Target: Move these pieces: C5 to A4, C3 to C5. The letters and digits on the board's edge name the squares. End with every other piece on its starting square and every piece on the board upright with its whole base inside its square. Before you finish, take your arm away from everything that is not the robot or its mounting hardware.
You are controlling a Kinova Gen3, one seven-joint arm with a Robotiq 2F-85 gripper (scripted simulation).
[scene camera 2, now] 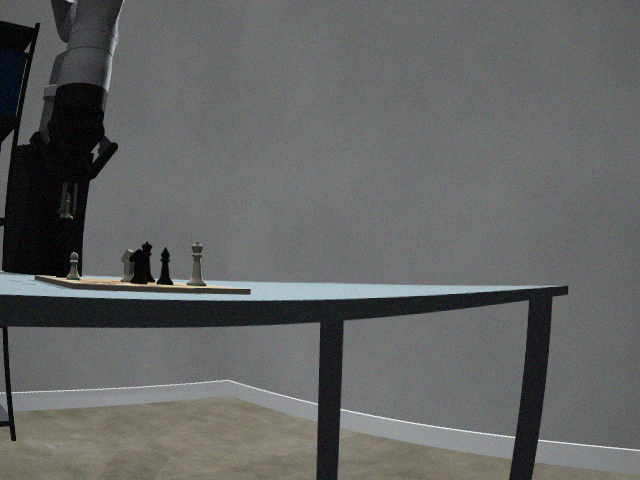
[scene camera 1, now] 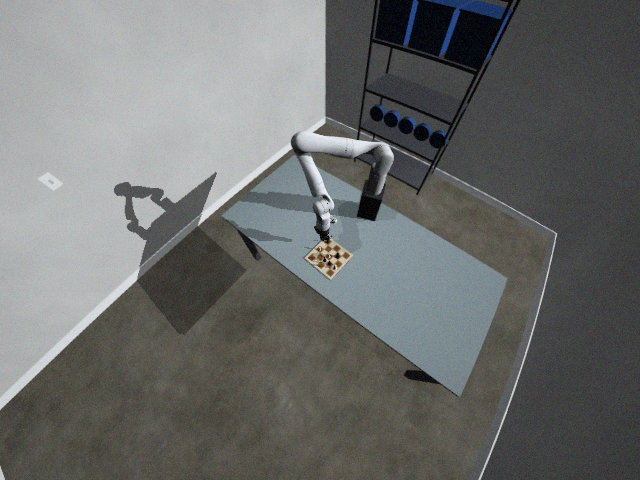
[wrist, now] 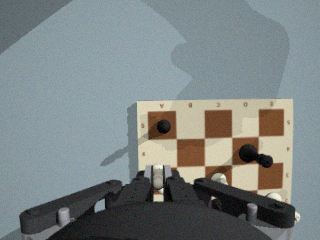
I see my gripper and a chessboard.
My gripper shows as well in the wrist view.
